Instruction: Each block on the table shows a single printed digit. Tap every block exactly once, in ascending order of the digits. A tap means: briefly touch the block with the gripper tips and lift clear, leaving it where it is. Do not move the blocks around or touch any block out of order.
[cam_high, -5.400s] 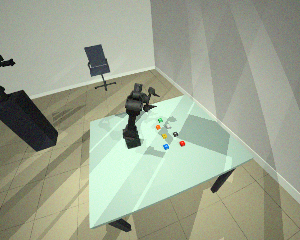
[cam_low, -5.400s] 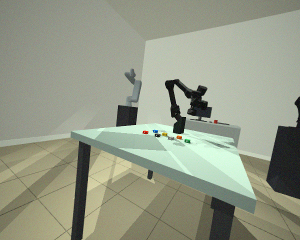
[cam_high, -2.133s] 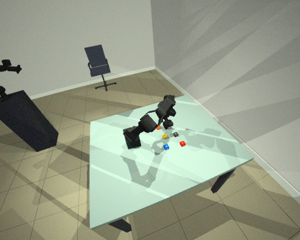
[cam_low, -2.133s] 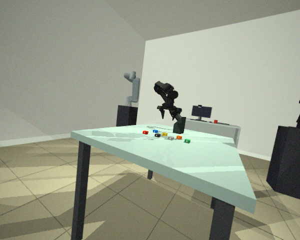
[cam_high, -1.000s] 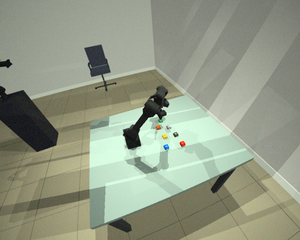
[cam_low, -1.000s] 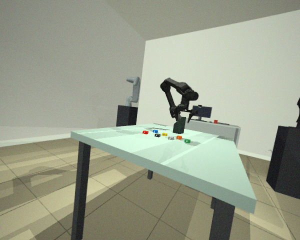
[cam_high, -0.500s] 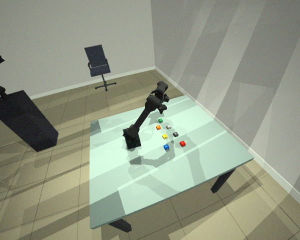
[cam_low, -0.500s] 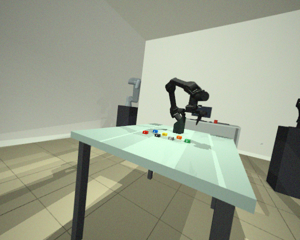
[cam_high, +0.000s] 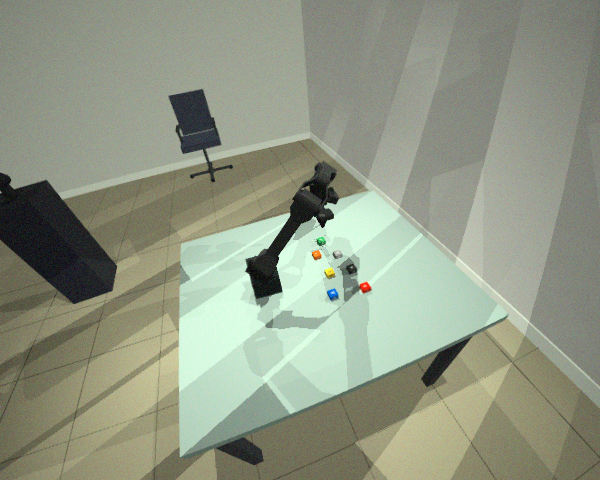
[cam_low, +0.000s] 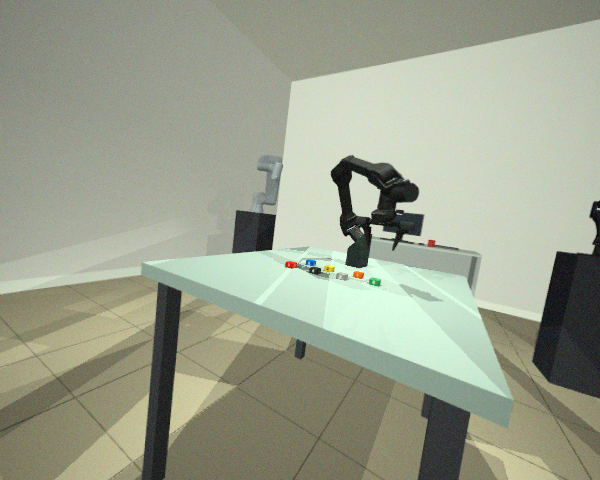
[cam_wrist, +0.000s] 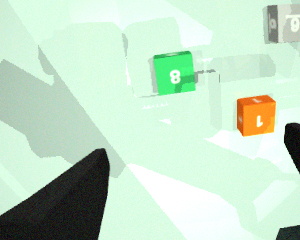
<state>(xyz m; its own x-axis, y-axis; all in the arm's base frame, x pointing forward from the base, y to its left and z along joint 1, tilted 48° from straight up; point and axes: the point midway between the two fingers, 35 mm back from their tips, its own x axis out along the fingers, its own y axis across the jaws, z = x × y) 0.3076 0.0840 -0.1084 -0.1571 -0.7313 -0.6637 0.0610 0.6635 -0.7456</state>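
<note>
Right now the orange block is 120 mm below my gripper tip, 70 mm to the right of it and 50 mm behind it. The rest, counted from my gripper tip: grey block 120 mm below, 110 mm to the right, 30 mm ahead; yellow block 190 mm to the right, 120 mm below, 50 mm behind; green block 120 mm below, 10 mm ahead.
</note>
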